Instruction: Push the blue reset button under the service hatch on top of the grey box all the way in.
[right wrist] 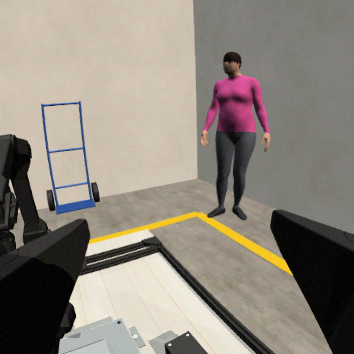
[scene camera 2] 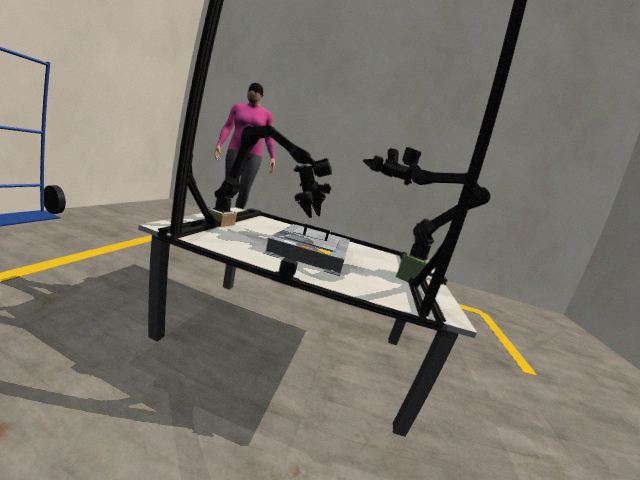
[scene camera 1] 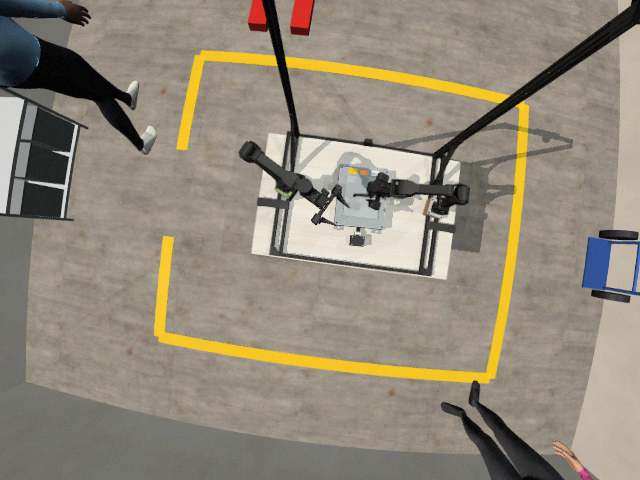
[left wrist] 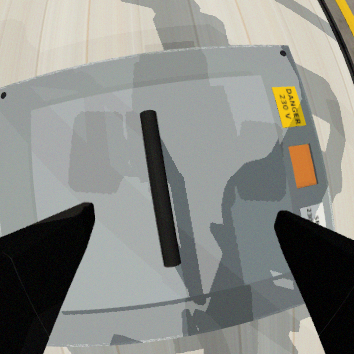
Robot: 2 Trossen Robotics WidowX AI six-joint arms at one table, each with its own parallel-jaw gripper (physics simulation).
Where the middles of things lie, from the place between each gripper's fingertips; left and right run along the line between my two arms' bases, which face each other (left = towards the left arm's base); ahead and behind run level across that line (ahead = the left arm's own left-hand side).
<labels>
I see the service hatch [scene camera 1: 356,194] 17 cm behind my right hand, 12 cm to the left of it and 35 cm below it.
I see the service hatch 70 mm below my left hand, 30 mm to the right of it and 10 mm ahead of it.
</labels>
